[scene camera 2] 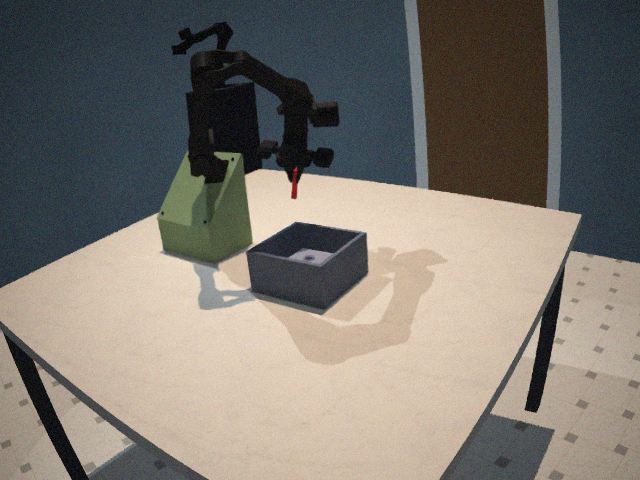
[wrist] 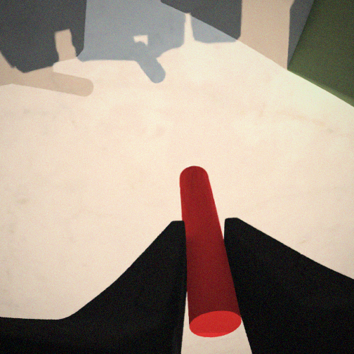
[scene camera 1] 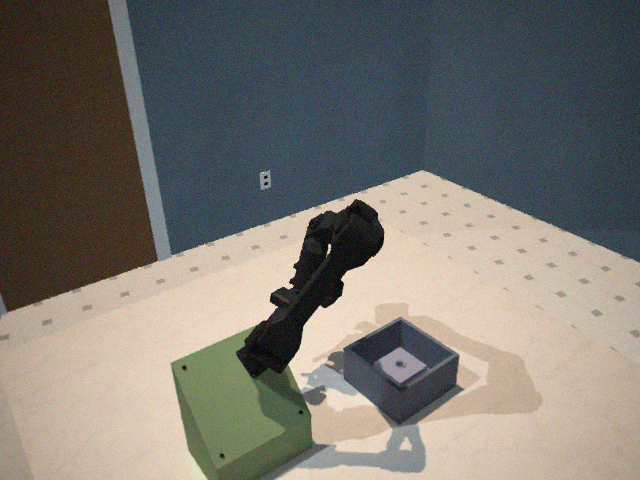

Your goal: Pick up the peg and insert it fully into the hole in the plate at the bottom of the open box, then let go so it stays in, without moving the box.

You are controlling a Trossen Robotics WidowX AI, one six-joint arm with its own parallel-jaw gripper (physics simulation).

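Where they show: gripper, between the fingertips: (scene camera 2: 294, 182); arm's base, origin of its link: (scene camera 2: 216, 172) (scene camera 1: 256, 356).
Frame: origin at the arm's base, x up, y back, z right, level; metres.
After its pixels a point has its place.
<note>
The red peg (scene camera 2: 294, 187) @(z -0.086, x -0.060, y -0.180 m) (wrist: 204, 240) is held between the fingers of my gripper (scene camera 2: 294, 175) @(z -0.087, x -0.046, y -0.181 m) (wrist: 203, 231), which is shut on it. The peg points down, nearly upright, and hangs in the air above the table, behind the box in the scene camera 2 view. The open dark grey box (scene camera 1: 372, 377) @(z 0.116, x -0.130, y -0.227 m) (scene camera 2: 286, 276) @(z 0.213, x -0.149, y -0.321 m) stands on the table. The pale plate (scene camera 1: 388, 364) @(z 0.099, x -0.150, y -0.302 m) (scene camera 2: 323, 255) @(z 0.094, x -0.150, y -0.346 m) lies at its bottom, with a round hole (scene camera 1: 400, 364) @(z 0.113, x -0.159, y -0.330 m) (scene camera 2: 309, 257) @(z 0.110, x -0.151, y -0.319 m) in its middle. In the scene camera 1 view the arm hides the peg and the fingertips.
A green sloped block (scene camera 1: 232, 413) @(z 0.043, x -0.056, y 0.099 m) (scene camera 2: 227, 227) @(z 0.049, x -0.132, y -0.051 m) (wrist: 330, 55) stands on the table (scene camera 2: 310, 413) @(z 0.526, x -0.208, y -0.538 m) beside the box. A dark upright panel (scene camera 2: 235, 118) stands behind the arm. Shadows of the arm fall around the box and across the table.
</note>
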